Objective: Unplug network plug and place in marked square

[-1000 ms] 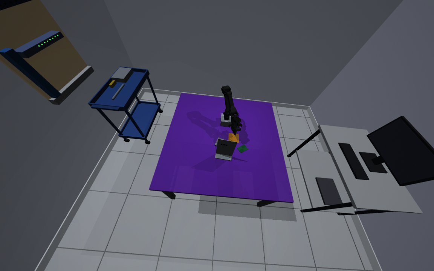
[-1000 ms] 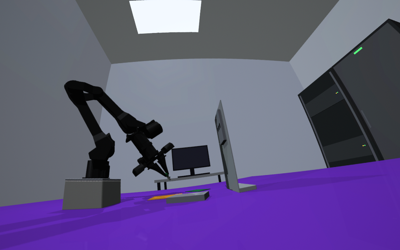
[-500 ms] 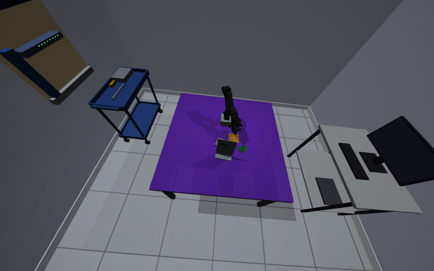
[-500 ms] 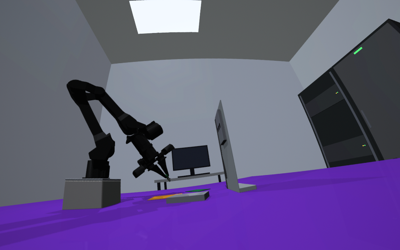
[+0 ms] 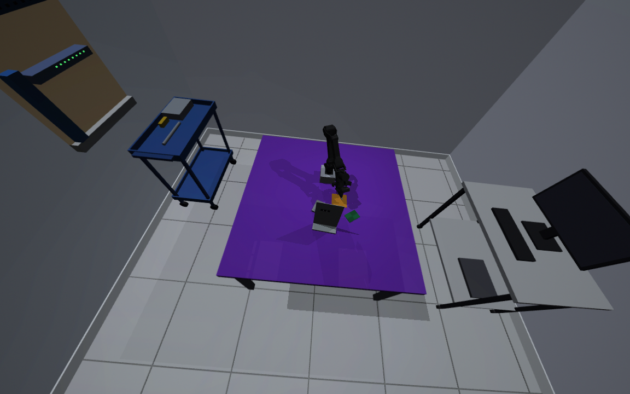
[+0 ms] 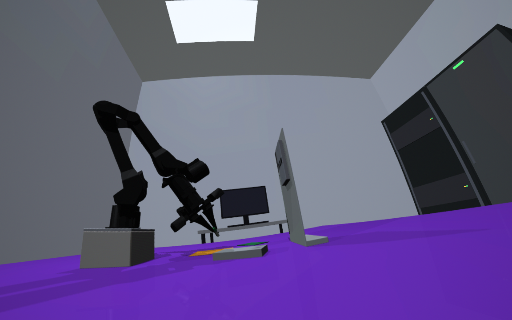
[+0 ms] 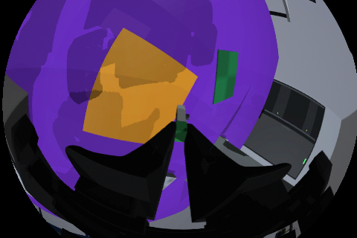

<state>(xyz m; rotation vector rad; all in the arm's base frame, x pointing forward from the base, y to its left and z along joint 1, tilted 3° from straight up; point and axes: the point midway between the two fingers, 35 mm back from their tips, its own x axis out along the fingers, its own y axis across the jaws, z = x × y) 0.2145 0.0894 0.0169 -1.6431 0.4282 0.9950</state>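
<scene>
Right now the orange square is 10 mm behind my gripper tip and 60 mm below it. The rest, counted from my gripper tip: network plug: right at my gripper tip; flat grey block: 70 mm ahead, 170 mm to the right, 60 mm below; green patch: 120 mm ahead, 90 mm to the left, 60 mm below.
</scene>
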